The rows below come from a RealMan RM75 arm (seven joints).
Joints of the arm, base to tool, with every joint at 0 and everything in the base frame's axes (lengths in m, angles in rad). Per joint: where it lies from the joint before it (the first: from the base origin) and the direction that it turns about. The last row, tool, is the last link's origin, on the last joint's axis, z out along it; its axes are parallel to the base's.
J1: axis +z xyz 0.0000 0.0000 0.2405
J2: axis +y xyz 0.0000 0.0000 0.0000
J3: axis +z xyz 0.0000 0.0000 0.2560
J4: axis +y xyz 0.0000 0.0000 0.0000
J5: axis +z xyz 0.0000 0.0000 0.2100
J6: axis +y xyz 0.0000 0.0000 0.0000
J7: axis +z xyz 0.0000 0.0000 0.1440
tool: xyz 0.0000 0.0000 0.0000
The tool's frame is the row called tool.
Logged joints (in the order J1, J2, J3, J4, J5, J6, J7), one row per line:
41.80 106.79 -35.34 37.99 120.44 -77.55 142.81
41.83 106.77 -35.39 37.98 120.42 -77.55 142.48
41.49 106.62 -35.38 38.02 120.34 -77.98 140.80
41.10 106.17 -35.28 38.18 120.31 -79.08 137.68
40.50 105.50 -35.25 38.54 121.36 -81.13 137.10
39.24 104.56 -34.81 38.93 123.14 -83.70 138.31
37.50 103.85 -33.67 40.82 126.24 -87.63 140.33
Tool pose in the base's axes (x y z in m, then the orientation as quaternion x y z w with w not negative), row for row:
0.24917 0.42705 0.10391 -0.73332 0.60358 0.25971 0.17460
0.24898 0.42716 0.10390 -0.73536 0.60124 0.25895 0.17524
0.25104 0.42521 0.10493 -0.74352 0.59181 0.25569 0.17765
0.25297 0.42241 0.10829 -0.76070 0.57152 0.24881 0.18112
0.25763 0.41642 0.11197 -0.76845 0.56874 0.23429 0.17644
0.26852 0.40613 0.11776 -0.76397 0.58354 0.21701 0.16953
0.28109 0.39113 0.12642 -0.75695 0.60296 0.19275 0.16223
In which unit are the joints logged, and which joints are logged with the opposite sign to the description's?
The joints are logged in degrees. Opposite sign: J4, J5.
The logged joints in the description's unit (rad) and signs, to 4 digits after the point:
0.7295 1.8638 -0.6168 -0.6631 -2.1021 -1.3535 2.4925
0.7301 1.8635 -0.6177 -0.6629 -2.1017 -1.3535 2.4867
0.7241 1.8609 -0.6175 -0.6636 -2.1003 -1.3610 2.4574
0.7173 1.8530 -0.6158 -0.6664 -2.0998 -1.3802 2.4030
0.7069 1.8413 -0.6152 -0.6726 -2.1181 -1.4160 2.3928
0.6849 1.8249 -0.6075 -0.6795 -2.1492 -1.4608 2.4140
0.6545 1.8125 -0.5877 -0.7124 -2.2033 -1.5294 2.4492

